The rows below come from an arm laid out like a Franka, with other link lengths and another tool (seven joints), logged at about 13 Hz.
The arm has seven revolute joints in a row. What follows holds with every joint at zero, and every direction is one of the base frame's.
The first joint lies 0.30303 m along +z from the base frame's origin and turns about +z.
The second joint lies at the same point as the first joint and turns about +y.
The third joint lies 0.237 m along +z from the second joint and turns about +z.
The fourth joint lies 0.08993 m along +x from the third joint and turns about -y.
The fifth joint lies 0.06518 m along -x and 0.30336 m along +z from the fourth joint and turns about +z.
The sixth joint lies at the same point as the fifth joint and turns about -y.
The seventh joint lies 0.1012 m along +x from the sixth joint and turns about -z.
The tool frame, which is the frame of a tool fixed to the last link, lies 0.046 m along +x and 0.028 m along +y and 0.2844 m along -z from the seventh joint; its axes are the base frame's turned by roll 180, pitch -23.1 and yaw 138.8 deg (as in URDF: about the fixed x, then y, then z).
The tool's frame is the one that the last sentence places.
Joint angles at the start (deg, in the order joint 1, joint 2, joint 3, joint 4, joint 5, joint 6, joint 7):
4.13 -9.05 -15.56 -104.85 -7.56 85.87 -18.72
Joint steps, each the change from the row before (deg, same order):
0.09 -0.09 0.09 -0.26 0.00 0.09 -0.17
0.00 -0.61 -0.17 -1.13 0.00 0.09 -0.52
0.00 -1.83 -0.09 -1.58 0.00 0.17 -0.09
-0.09 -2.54 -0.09 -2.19 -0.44 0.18 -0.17
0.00 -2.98 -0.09 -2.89 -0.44 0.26 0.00
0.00 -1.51 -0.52 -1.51 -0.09 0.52 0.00
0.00 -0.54 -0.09 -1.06 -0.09 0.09 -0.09
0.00 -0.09 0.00 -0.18 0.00 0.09 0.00
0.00 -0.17 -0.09 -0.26 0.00 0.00 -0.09
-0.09 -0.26 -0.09 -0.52 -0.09 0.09 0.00
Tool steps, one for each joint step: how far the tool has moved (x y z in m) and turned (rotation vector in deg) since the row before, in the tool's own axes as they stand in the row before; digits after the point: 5 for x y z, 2 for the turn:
0.00081 0.00128 0.00135 0.19 0.05 -0.33
0.00218 -0.00185 0.00518 0.18 0.51 -0.45
0.00617 -0.00233 0.00069 -0.48 -0.15 -0.38
0.00766 -0.00558 0.00142 -0.29 -0.32 -0.34
0.00918 -0.00512 0.00463 -0.29 -0.12 -0.38
0.00236 -0.00403 0.00139 -0.69 -0.20 0.00
0.00167 -0.00139 0.00530 0.14 0.45 -0.11
0.00008 0.00006 0.00061 -0.01 0.01 -0.03
0.00053 -0.00067 0.00120 -0.02 0.13 -0.06
0.00018 -0.00166 0.00240 0.00 0.19 0.10

